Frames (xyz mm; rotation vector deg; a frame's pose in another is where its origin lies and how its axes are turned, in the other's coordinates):
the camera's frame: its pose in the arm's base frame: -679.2 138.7 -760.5 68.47 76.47 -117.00
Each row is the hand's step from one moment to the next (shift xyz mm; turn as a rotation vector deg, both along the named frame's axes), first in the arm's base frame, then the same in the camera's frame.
Working: the arm's base frame: its pose in the camera's frame: -1016.5 154.7 -40.1 -68.47 -76.47 117.00

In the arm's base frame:
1: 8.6 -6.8 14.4 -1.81 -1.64 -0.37
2: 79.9 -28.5 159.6 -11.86 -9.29 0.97
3: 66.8 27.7 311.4 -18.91 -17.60 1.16
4: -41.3 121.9 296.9 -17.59 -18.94 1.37
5: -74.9 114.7 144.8 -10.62 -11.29 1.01
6: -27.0 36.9 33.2 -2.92 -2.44 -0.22
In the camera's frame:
1: -17.4 1.7 4.8 1.12 -0.38 2.17
2: -179.4 -13.1 17.9 4.65 -4.91 13.50
3: -293.2 -127.4 -0.7 7.45 -6.37 23.93
4: -212.9 -240.4 -40.3 6.42 -4.92 24.59
5: -68.5 -181.7 -45.2 3.74 -3.13 14.75
6: -9.3 -53.5 -15.5 1.51 -0.90 3.38

